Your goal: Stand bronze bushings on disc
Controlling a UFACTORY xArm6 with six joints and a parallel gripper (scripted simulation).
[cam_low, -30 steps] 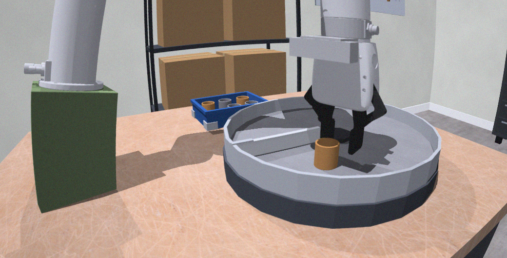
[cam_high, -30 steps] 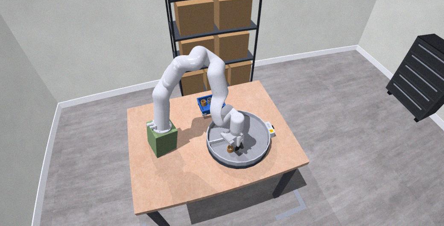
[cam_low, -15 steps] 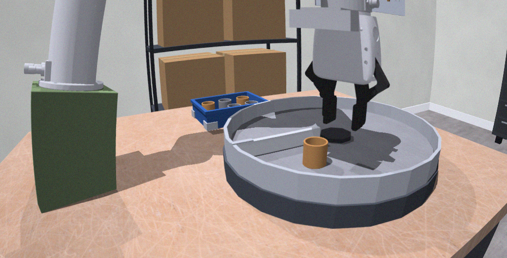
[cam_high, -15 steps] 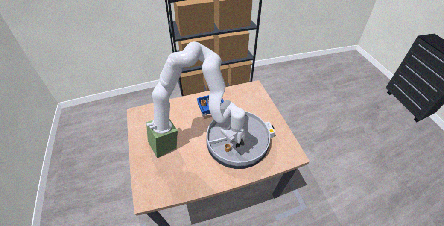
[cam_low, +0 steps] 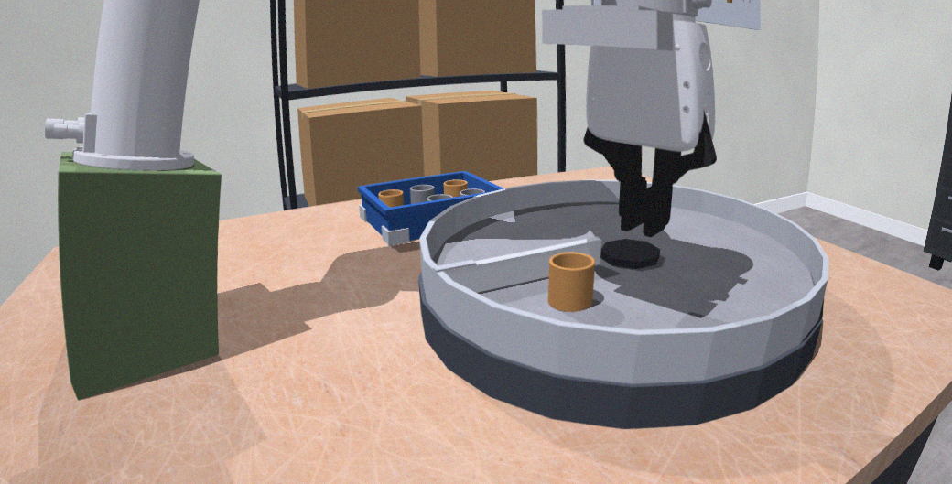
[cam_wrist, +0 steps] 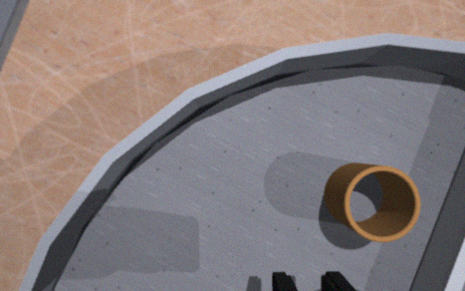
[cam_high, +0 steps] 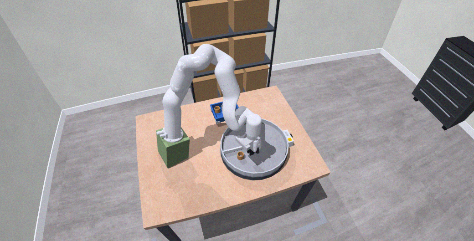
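My gripper is now 450 mm to the right of the blue crate, 110 mm above it and 60 mm short of it. From my hand the other things lie so: turntable disc: 80 mm below, 70 mm to the left, 70 mm ahead.
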